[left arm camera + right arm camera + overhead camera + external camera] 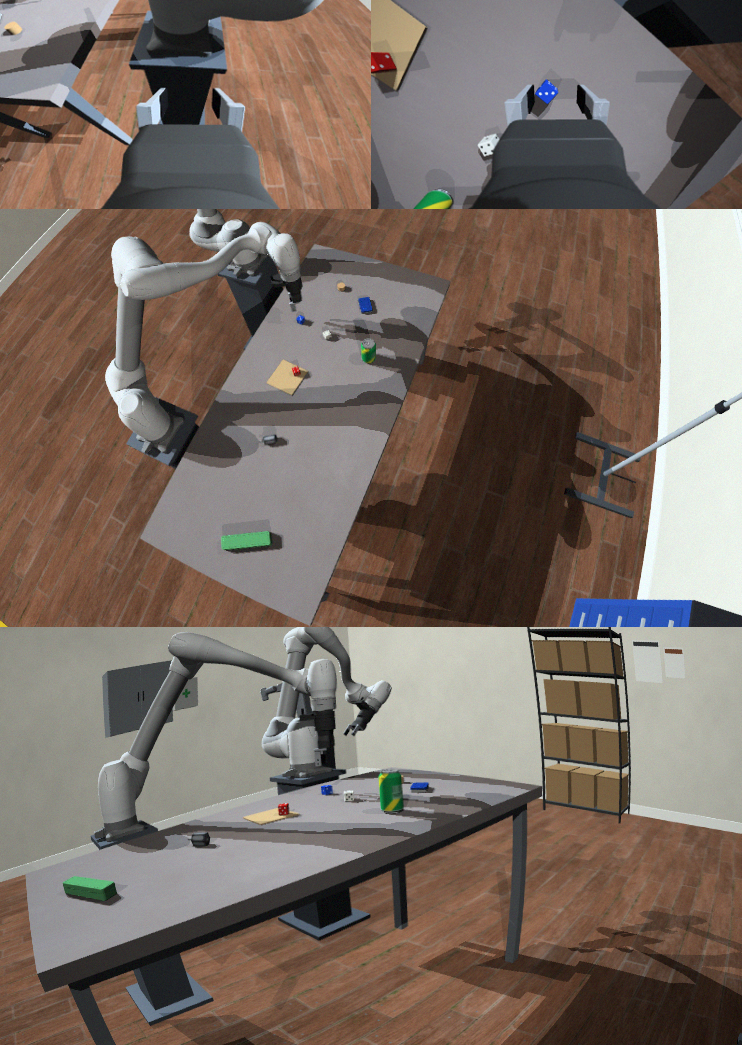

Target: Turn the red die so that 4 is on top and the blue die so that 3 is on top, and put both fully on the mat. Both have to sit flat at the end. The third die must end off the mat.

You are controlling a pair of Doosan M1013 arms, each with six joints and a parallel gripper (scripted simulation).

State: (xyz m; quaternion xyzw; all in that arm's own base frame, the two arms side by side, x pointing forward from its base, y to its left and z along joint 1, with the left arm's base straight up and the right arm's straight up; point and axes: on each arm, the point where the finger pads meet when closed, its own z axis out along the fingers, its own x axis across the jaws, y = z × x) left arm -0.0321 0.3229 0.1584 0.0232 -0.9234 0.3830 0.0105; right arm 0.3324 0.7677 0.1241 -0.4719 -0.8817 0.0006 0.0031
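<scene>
Right now the blue die is 110 mm below my right hand and 20 mm ahead of it. The rest, counted from my right hand: white die (180 mm ahead, 110 mm below, 60 mm to the right); then wooden cylinder (250 mm to the left, 150 mm ahead, 110 mm below); then red die (290 mm to the right, 110 mm below, 100 mm ahead).
</scene>
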